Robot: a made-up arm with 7 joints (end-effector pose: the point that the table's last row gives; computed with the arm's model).
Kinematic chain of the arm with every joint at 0, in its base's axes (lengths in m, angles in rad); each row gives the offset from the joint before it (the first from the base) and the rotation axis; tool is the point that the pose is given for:
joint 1: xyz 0 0 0.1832 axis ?
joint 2: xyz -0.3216 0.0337 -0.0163 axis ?
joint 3: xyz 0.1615 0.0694 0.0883 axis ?
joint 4: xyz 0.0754 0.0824 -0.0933 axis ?
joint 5: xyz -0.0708 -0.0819 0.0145 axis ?
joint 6: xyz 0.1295 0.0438 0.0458 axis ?
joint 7: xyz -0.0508 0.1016 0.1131 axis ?
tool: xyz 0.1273 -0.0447 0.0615
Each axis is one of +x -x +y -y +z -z.
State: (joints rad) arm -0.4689 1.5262 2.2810 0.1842 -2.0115 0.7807 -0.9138
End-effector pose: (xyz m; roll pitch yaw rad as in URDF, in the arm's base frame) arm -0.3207 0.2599 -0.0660 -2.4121 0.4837 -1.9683
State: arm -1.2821 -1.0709 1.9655 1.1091 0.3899 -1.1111 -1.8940
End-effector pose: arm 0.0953 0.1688 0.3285 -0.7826 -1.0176 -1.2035
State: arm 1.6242 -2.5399 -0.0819 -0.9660 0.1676 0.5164 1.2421
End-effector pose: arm 0.1121 0.0292 -0.0537 2.0615 0.5239 3.0788
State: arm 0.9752 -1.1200 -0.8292 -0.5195 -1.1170 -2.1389 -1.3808
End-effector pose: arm -0.0454 0.0141 0.4045 1.4443 -0.2168 2.1606
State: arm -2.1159 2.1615 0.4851 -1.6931 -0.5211 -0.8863 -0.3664
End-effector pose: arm 0.0063 -0.0335 0.1032 -1.9632 -1.2012 -2.4446
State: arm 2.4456 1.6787 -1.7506 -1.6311 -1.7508 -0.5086 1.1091
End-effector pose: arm -0.3106 -0.1850 0.0464 -2.7775 -1.0494 2.5298
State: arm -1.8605 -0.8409 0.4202 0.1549 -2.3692 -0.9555 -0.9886
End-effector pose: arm 0.2981 0.0373 0.0918 -0.3442 1.0993 -1.2440
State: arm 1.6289 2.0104 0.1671 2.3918 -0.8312 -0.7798 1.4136
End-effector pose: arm -0.0321 -0.2504 0.1644 -0.0145 -0.0336 -1.1062
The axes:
joint 1: +z
joint 2: -x
joint 3: +y
joint 4: +z
joint 5: +x
joint 6: -z
joint 7: -x

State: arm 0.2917 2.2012 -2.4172 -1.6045 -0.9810 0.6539 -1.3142
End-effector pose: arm -0.2663 0.0986 0.0513 -2.5290 -1.4970 -2.2722
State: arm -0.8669 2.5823 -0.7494 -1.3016 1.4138 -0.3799 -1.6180
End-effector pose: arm -0.0931 0.2344 0.1003 0.6824 -0.0647 0.7317
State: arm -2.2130 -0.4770 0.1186 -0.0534 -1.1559 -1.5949 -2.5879
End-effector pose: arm 0.2815 -0.0219 0.1975 2.7734 0.6706 -0.5003
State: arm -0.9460 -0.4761 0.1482 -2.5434 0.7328 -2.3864 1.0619
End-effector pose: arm 0.1712 0.2848 0.5038 -1.1460 -0.2853 -1.1108
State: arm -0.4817 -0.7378 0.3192 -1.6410 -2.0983 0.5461 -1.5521
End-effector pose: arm -0.0879 0.1608 0.1036 -0.6963 0.3227 -1.6954
